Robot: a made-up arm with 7 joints. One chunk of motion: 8 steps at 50 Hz.
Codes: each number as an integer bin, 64 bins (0 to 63) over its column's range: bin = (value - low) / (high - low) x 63, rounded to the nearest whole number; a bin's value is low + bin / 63 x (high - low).
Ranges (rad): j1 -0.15..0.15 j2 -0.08..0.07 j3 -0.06..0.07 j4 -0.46..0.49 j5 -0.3..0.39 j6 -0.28..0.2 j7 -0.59..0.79
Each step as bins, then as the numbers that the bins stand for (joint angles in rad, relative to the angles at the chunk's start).
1 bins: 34 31 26 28 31 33 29
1 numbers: 0.0119 -0.0062 -0.0063 -0.0378 0.0395 -0.0286 0.0452
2 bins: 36 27 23 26 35 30 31
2 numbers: 0.0214 -0.0157 -0.0125 -0.0679 0.0833 -0.0514 0.0890
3 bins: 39 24 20 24 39 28 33
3 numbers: 0.0357 -0.0229 -0.0187 -0.0981 0.1271 -0.0667 0.1329
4 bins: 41 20 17 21 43 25 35
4 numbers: 0.0452 -0.0324 -0.0249 -0.1433 0.1710 -0.0895 0.1767
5 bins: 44 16 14 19 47 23 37
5 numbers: 0.0595 -0.0419 -0.0311 -0.1735 0.2148 -0.1048 0.2205
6 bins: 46 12 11 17 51 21 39
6 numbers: 0.0690 -0.0514 -0.0373 -0.2037 0.2586 -0.1200 0.2643
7 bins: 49 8 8 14 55 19 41
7 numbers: 0.0833 -0.0610 -0.0435 -0.2489 0.3024 -0.1352 0.3081
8 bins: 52 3 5 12 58 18 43
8 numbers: 0.0976 -0.0729 -0.0497 -0.2790 0.3352 -0.1429 0.3519
